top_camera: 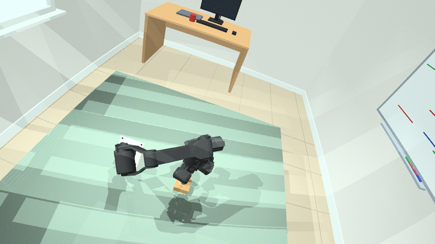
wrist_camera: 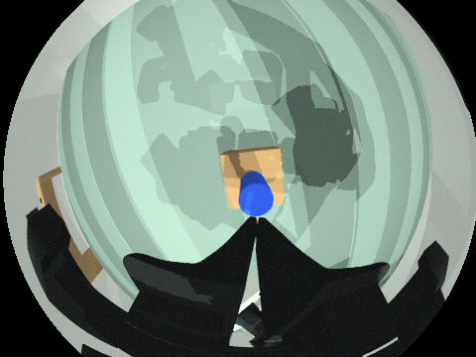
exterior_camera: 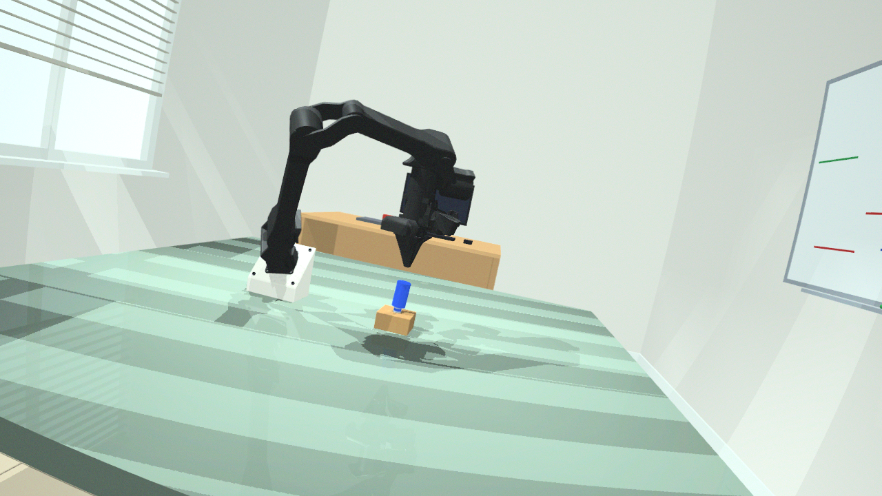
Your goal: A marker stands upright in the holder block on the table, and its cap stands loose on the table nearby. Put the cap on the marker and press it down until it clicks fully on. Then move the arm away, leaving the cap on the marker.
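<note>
The blue marker cap lies 6 cm below my gripper tip. From my gripper tip the other things lie so: tan holder block (12 cm below).
</note>
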